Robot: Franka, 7 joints.
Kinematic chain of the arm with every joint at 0, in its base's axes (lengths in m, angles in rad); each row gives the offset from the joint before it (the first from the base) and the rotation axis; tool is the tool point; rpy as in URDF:
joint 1: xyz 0 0 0.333 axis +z
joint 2: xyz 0 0 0 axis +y
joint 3: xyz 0 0 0.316 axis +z
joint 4: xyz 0.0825 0 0 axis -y
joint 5: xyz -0.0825 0 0.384 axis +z
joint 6: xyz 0 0 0 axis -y
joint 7: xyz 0.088 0 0 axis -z
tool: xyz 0 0 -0.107 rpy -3.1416 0 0
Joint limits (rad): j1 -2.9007..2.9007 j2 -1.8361..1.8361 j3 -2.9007..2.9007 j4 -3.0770..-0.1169 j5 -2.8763..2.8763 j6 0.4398..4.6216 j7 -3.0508..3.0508
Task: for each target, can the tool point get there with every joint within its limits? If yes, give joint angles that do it. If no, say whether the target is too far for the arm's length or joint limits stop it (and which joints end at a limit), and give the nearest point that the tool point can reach.
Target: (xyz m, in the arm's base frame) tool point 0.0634 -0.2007 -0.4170
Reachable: no: joint limits stop it (at a limit: joint 2) | nearest point 0.0657 -0.2078 -0.3567 | short by 0.061 m
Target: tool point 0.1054 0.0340 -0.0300
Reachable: yes | joints -1.1867 1.3524 0.0156 -2.8232 2.0745 1.4087 1.4141
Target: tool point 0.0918 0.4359 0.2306
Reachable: yes | joints 0.8667 0.3408 0.7521 -2.3836 1.7095 3.5279 0.2832
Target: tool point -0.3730 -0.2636 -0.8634
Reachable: no: too far | nearest point -0.3031 -0.2142 -0.3535 | short by 0.517 m
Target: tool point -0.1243 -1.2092 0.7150
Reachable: no: too far | nearest point -0.0837 -0.8141 0.5902 | short by 0.416 m
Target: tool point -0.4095 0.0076 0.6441
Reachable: yes | joints -2.4532 -0.4842 -0.7236 -1.9723 0.7005 1.3686 2.2828
